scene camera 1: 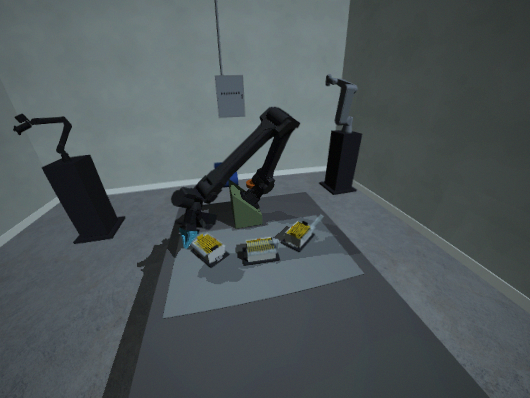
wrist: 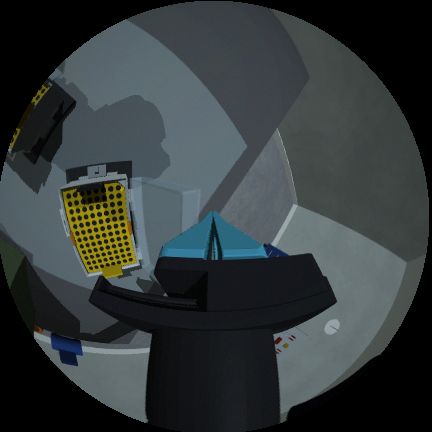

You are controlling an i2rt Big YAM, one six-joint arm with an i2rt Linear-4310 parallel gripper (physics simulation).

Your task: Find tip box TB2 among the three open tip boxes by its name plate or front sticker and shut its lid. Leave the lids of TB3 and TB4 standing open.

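Frame: origin at the arm's base, x left, y back, z up, level; metres.
Where they show: gripper, between the fingertips: [scene camera 1: 185, 248] [wrist: 212, 216]; arm's base, origin of its link: [scene camera 1: 248, 200].
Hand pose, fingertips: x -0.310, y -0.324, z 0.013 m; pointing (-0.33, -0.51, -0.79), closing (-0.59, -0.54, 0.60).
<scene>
Things, the pixels of their centre, and the offset from my fingertips. "spot": a spot on its surface instead. Level surfaces: height alone.
- Tip box TB2, middle of its body: [wrist: 99, 235] [scene camera 1: 207, 242] dx +0.074, dy +0.089, dz -0.063 m
- middle tip box, a spot on its surface: [scene camera 1: 261, 250] spot: dx +0.287, dy -0.055, dz -0.031 m
- right tip box, middle of its body: [scene camera 1: 299, 228] dx +0.505, dy +0.068, dz -0.063 m
- light grey mat, height of its surface: dz -0.128 m
- dark table, height of its surface: dz -0.131 m
Tip box TB2 [scene camera 1: 209, 248] [wrist: 100, 225], with yellow racks in a white body, stands at the left of the row in the scene view; its name plate is not readable. Its clear lid [wrist: 170, 207] stands open on the side toward my gripper. My gripper [scene camera 1: 187, 243] [wrist: 212, 216] is shut and empty, its blue fingertips low beside the lid's outer side; I cannot tell whether they touch it. The middle tip box [scene camera 1: 261, 250] and the right tip box [scene camera 1: 299, 232] have open lids. I cannot tell which is TB3 or TB4.
The boxes stand on a light grey mat [scene camera 1: 270, 287] on the dark table [scene camera 1: 310, 345]. A green wedge-shaped stand [scene camera 1: 245, 214] [wrist: 11, 270] is behind them near the arm's base. Part of another tip box [wrist: 44, 117] shows at the upper left of the wrist view.
</scene>
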